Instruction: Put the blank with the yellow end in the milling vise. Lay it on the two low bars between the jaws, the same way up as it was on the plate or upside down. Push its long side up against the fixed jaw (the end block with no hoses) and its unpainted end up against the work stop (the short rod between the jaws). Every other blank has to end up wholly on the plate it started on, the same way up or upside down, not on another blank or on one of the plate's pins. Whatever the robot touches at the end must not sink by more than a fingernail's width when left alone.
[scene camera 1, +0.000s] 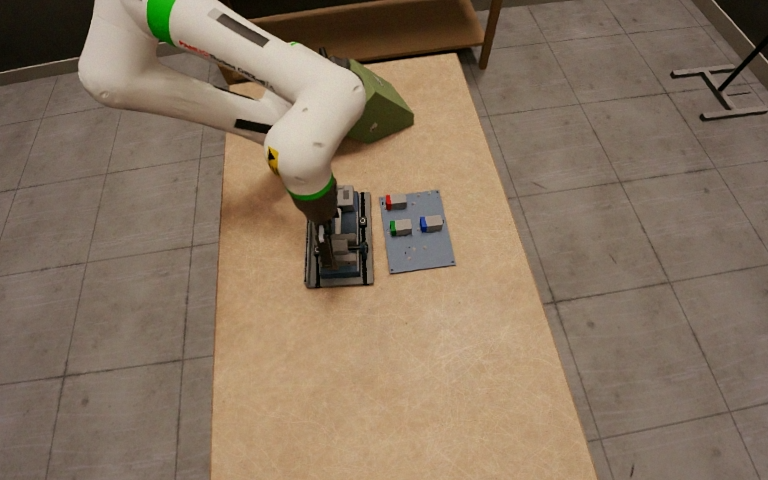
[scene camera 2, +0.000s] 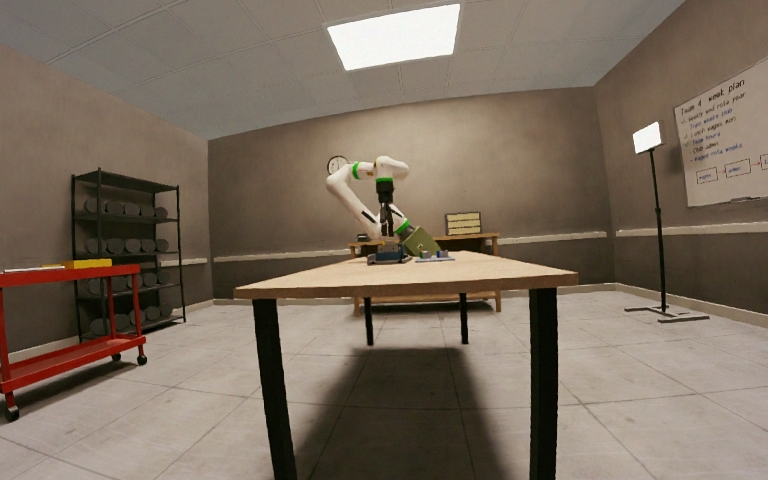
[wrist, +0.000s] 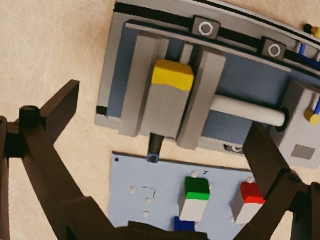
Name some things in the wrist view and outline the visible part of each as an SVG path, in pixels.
My gripper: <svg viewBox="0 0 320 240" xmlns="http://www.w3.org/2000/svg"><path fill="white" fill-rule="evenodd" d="M253 121L242 146L242 151L262 199L265 202L233 240L270 240L286 211L293 213L290 240L320 240L320 183L316 181L311 182L310 185L303 183L298 173L289 167L263 124ZM0 115L0 240L10 240L10 158L21 158L36 197L58 240L211 240L208 239L206 232L190 230L166 231L150 224L128 220L127 226L114 227L94 198L90 195L85 196L53 146L77 112L79 80L70 79L41 108L35 105L20 107L19 117L14 122L8 122L6 117Z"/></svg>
A green-ended blank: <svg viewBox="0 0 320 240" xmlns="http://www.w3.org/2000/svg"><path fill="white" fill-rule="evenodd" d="M186 176L179 201L179 220L200 222L210 197L208 179Z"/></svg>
A red-ended blank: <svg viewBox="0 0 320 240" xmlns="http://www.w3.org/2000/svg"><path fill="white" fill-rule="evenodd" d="M256 183L241 183L231 207L234 223L246 224L265 202Z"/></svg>
